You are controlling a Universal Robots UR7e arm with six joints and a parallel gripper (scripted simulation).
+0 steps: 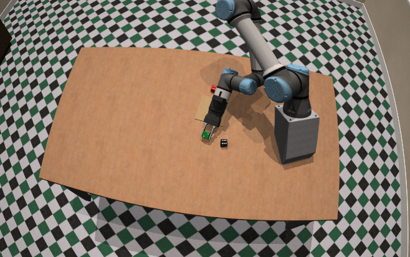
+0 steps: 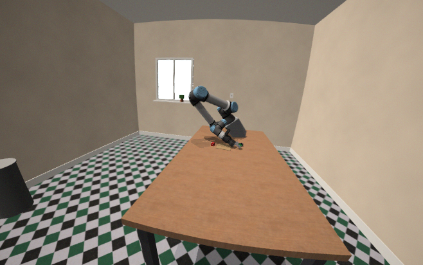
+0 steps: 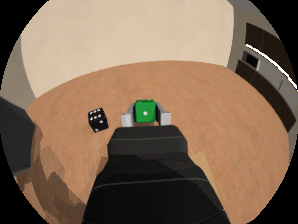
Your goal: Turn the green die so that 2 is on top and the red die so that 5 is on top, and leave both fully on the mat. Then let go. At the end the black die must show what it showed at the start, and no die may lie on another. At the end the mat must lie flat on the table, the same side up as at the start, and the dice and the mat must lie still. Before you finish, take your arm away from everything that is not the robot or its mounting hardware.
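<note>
My hand is right at the green die. The rest, counted from my hand: black die: 80 mm behind, 40 mm to the left, 20 mm below; tan mat: 40 mm behind, 140 mm to the right, 30 mm below; red die: 70 mm behind, 250 mm to the right, 20 mm below.
</note>
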